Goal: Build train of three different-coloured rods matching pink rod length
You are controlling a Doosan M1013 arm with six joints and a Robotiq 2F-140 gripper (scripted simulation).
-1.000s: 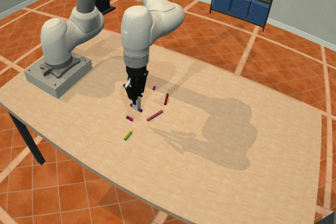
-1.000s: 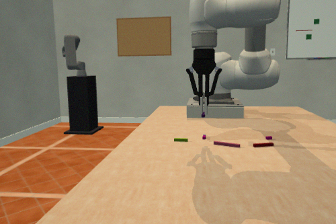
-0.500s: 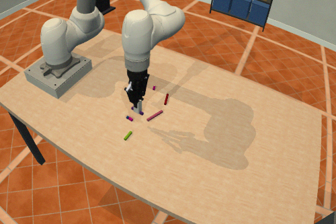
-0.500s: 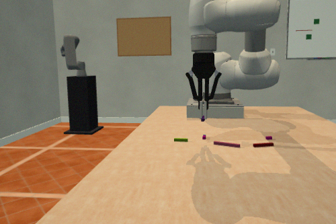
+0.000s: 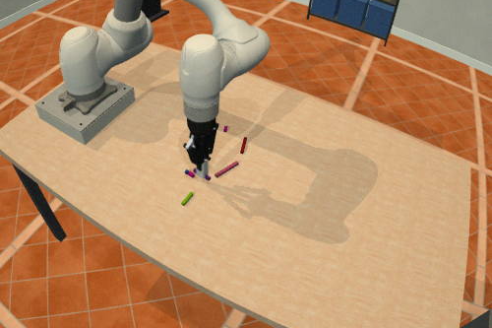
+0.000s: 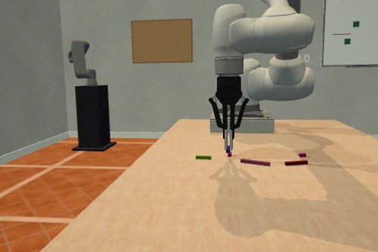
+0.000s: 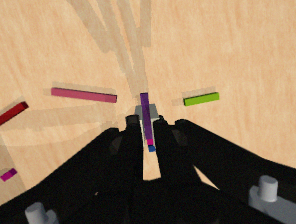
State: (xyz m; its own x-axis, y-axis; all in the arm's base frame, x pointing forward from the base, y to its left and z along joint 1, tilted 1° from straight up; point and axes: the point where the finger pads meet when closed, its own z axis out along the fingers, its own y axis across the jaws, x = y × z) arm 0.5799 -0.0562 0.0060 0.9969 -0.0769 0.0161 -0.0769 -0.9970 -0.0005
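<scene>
Now: hand 60 mm past the blue rod and 60 mm above it. Also, from my hand: pink rod: 80 mm to the left, 60 mm below, 40 mm ahead; lime rod: 80 mm to the right, 60 mm below; purple rod: 30 mm below.
</scene>
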